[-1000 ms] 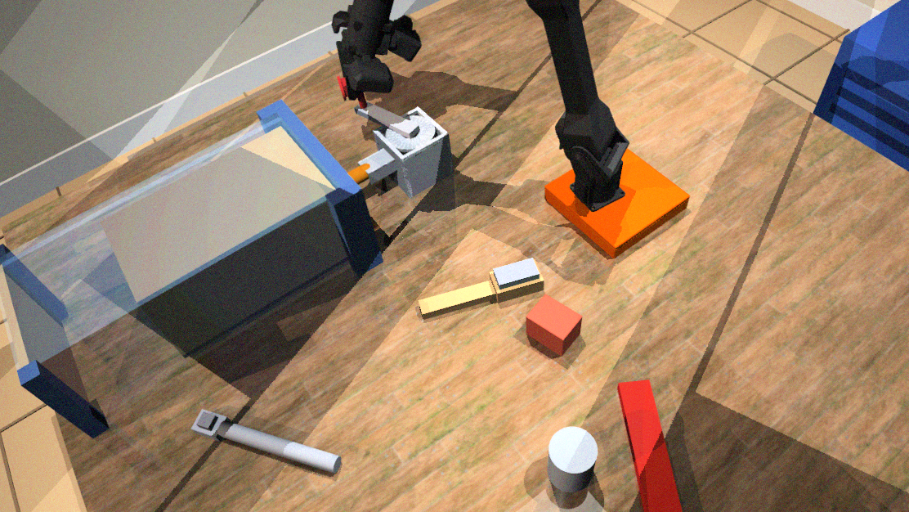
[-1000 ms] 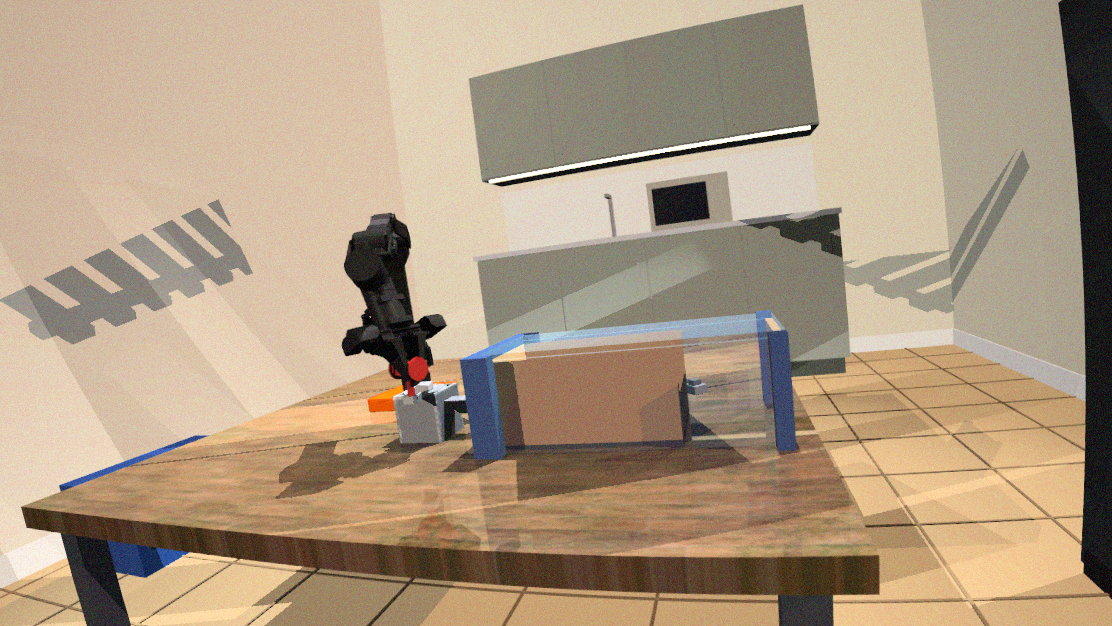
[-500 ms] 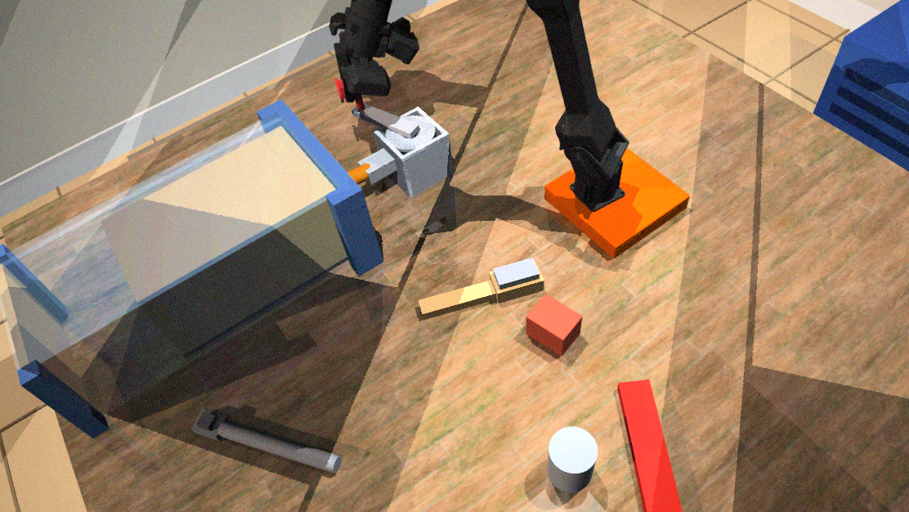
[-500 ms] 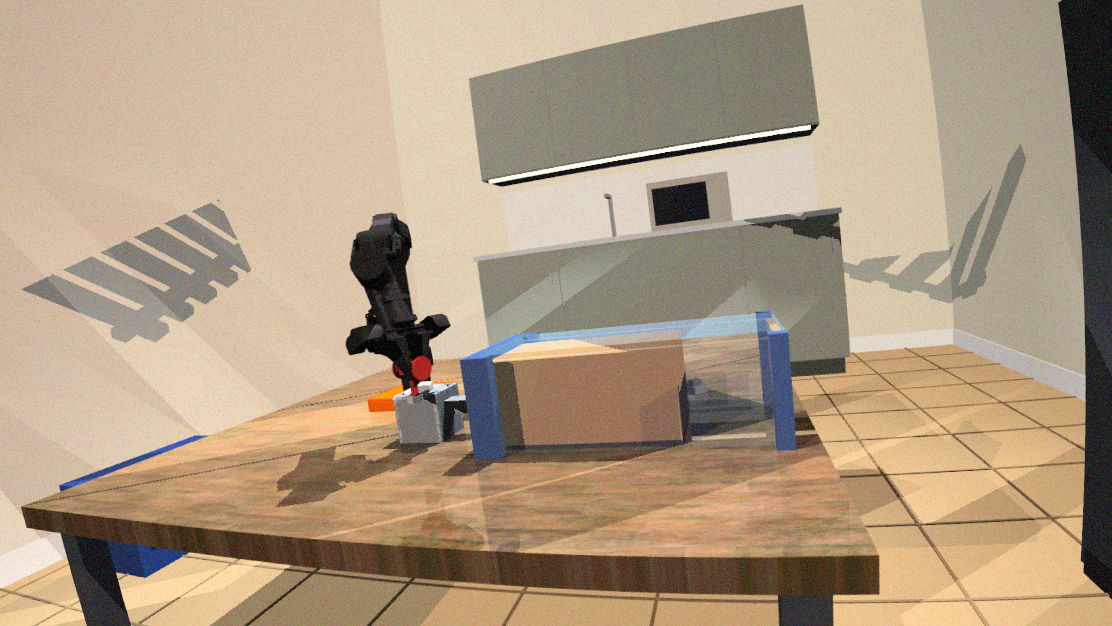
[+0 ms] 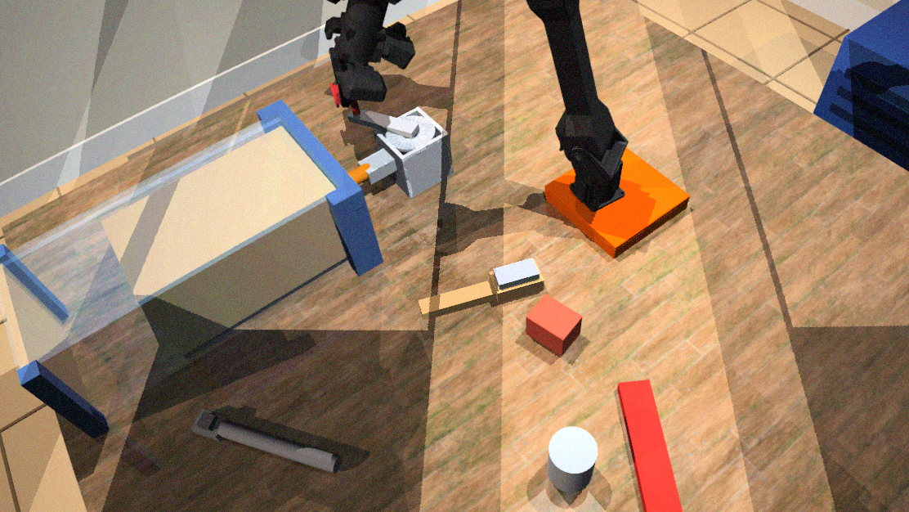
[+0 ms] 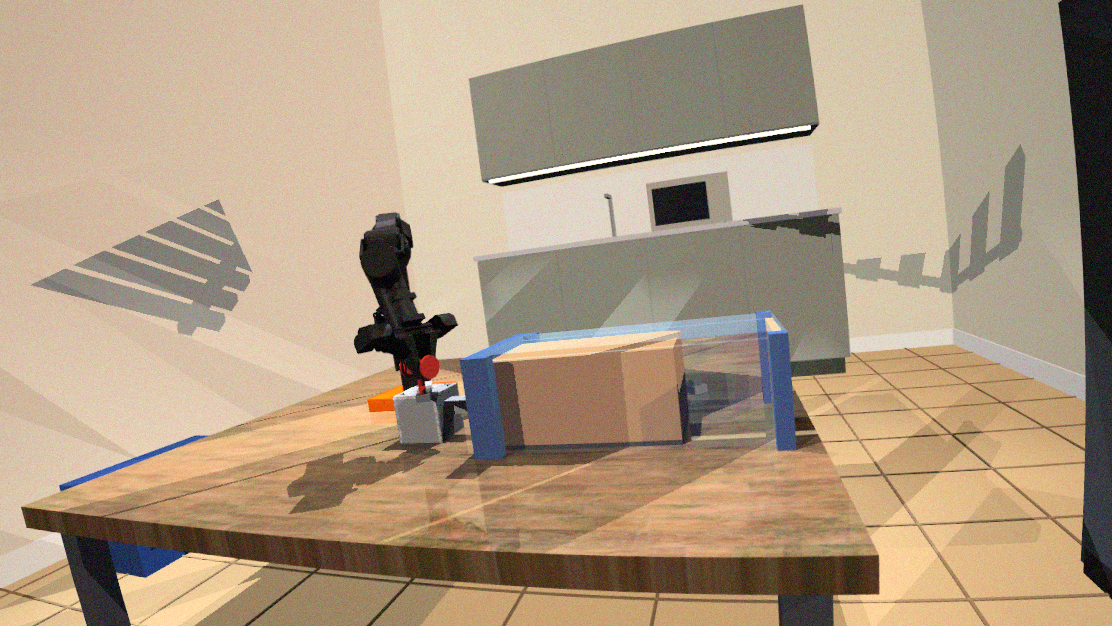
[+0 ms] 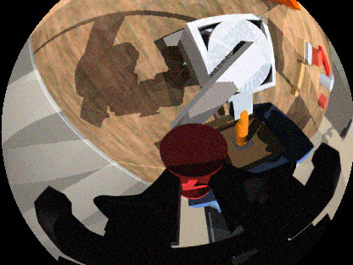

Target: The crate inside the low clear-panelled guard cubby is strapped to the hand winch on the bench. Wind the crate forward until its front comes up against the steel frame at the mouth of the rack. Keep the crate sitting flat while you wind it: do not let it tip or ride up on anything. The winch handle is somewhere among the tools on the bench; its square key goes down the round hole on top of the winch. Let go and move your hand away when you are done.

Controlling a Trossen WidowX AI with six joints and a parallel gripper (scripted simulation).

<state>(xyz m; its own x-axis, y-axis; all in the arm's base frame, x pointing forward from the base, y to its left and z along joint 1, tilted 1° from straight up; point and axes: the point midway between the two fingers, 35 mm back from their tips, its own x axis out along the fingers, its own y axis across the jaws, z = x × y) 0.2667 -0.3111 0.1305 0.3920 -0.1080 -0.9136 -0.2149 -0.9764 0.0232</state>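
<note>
Right now the red knob is 20 mm behind my gripper tip. The rest, counted from my gripper tip: winch handle 40 mm behind, 30 mm to the left, 30 mm below; grey winch 90 mm behind, 70 mm to the left, 100 mm below; clear-panelled cubby 330 mm ahead, 130 mm to the left, 10 mm below.
</note>
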